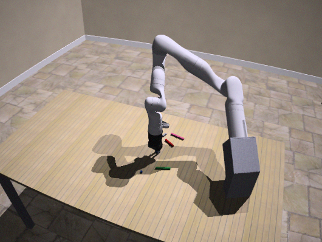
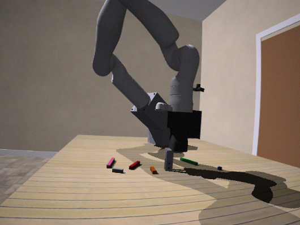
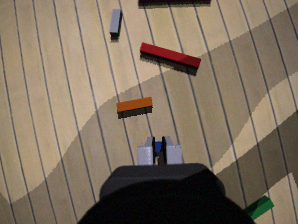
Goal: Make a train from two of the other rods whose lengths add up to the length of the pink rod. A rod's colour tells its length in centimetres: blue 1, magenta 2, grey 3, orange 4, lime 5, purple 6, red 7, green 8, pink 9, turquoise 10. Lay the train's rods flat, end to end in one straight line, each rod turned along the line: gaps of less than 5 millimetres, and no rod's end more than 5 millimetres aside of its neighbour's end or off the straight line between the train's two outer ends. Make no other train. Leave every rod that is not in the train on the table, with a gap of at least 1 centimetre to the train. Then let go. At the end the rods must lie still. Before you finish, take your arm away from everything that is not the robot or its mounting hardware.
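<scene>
Now: hand 50 mm to the left of the orange rod, 10 mm short of it and 10 mm above it. From my hand the other things lie so: grey rod 160 mm to the right, 10 mm below, 10 mm behind; green rod 120 mm to the left, 50 mm behind, 10 mm below; red rod 90 mm to the right, 50 mm behind, 10 mm below.
</scene>
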